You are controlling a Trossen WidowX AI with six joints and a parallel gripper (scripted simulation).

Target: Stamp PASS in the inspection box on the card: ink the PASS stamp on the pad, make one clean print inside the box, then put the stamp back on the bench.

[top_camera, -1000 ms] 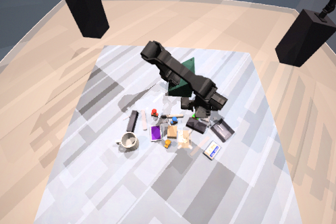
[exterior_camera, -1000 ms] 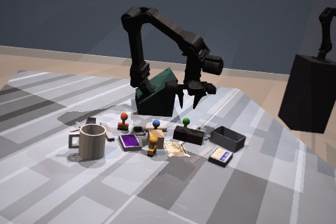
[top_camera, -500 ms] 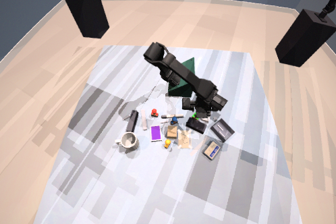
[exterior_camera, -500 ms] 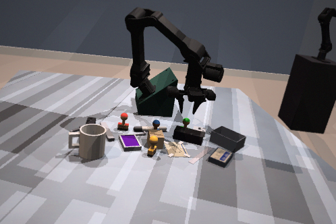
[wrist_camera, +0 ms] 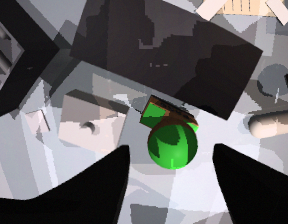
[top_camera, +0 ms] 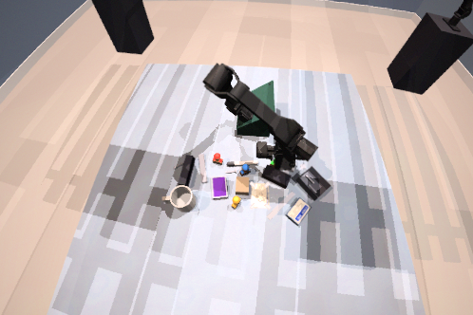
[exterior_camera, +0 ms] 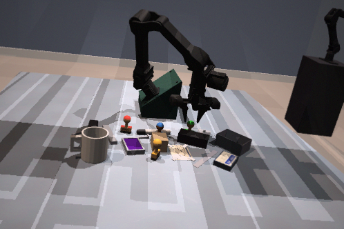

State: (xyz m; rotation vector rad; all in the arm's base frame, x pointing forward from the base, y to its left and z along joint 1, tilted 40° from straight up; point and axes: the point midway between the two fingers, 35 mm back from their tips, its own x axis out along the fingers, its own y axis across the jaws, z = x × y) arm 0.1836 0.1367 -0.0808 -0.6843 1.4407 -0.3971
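Now: gripper tip 4 cm above the green-knobbed stamp. The rest, counted from my gripper tip: blue-knobbed stamp (5 cm ahead, 12 cm to the right, 4 cm below); white card (14 cm ahead, 4 cm to the right, 6 cm below); black block (5 cm ahead, 1 cm to the left, 4 cm below).
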